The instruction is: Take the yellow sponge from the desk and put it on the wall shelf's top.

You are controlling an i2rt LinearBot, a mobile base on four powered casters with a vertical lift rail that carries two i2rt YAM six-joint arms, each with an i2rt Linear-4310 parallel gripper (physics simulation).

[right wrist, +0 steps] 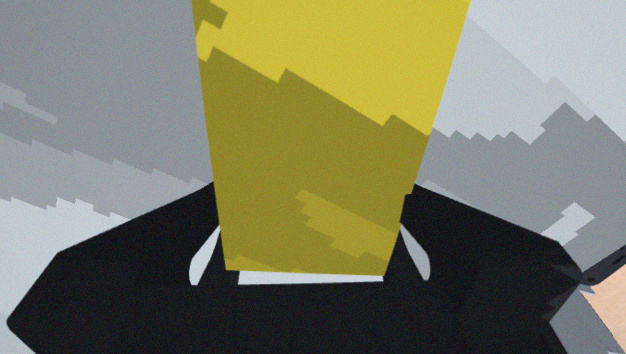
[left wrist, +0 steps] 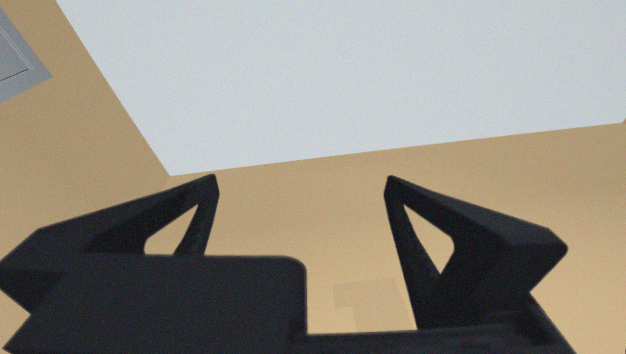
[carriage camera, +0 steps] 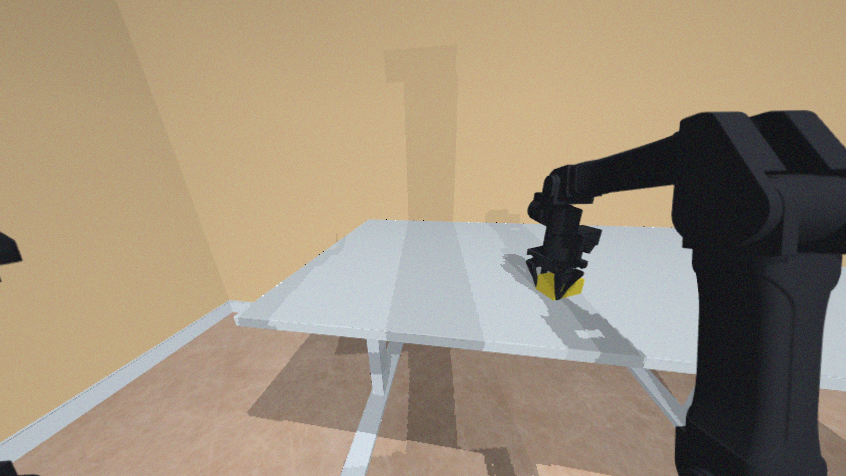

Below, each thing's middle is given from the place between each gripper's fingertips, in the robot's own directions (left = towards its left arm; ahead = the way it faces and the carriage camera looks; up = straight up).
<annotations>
Now: the yellow sponge (right wrist: 317, 125) 10 mm ahead of my right hand, 30 mm to the right of it and 20 mm above it.
I see the yellow sponge 650 mm to the right of my left hand, 320 mm ahead of it and 310 mm below it.
</annotations>
